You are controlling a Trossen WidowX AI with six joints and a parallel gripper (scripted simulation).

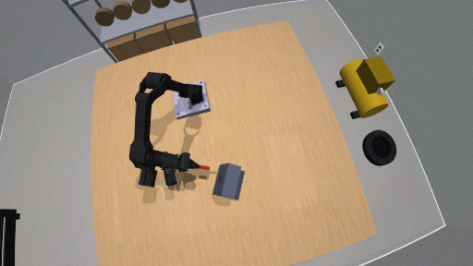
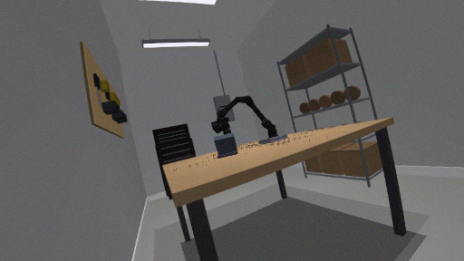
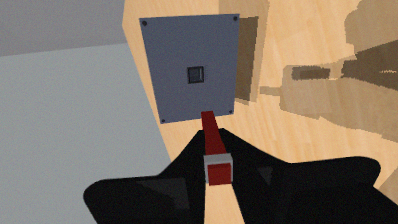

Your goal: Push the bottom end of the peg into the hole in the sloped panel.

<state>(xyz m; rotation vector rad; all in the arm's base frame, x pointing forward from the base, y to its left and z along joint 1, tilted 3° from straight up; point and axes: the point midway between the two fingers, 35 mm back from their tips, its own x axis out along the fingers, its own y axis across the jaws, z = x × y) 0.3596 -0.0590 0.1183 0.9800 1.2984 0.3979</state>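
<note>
The grey sloped panel is 80 mm to the left of my gripper tip, 70 mm ahead of it and 60 mm below it. The rest, counted from my gripper tip: red peg 10 mm to the right, 10 mm behind, 10 mm above.
</note>
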